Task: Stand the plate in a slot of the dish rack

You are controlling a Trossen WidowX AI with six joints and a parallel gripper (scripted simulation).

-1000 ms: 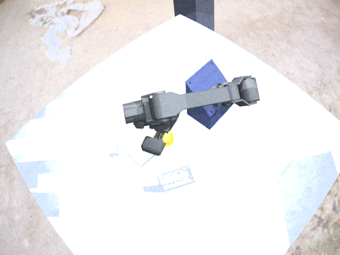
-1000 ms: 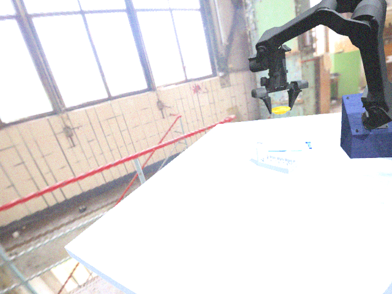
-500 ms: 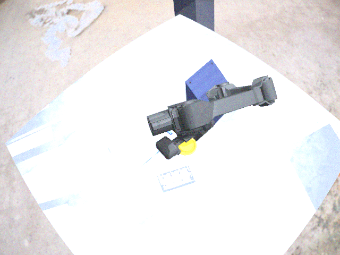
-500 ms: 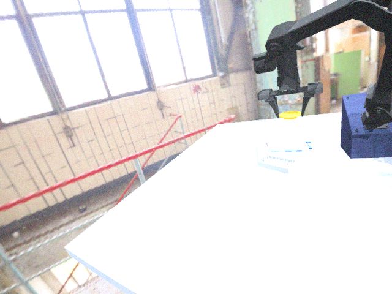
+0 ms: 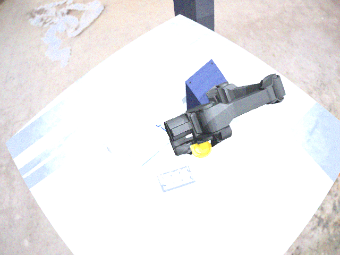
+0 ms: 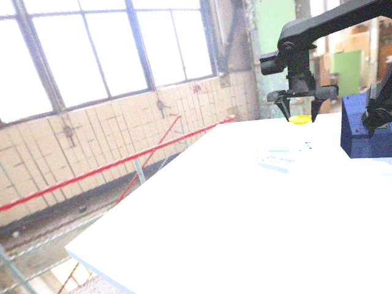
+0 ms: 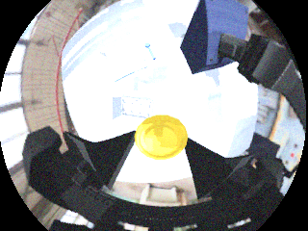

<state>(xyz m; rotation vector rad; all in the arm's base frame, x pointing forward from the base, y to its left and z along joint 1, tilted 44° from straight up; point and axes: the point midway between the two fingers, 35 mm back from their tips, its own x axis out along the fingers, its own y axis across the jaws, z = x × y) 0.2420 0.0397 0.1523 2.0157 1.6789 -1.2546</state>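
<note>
Now: gripper tip 160 mm above the dish rack, 80 mm short of it and 50 mm to the left of it. Round my gripper tip: pale cup 330 mm to the right, 160 mm ahead, 150 mm below; then yellow plate 10 mm above; then blue spoon 250 mm to the right, 180 mm below, 50 mm behind.
</note>
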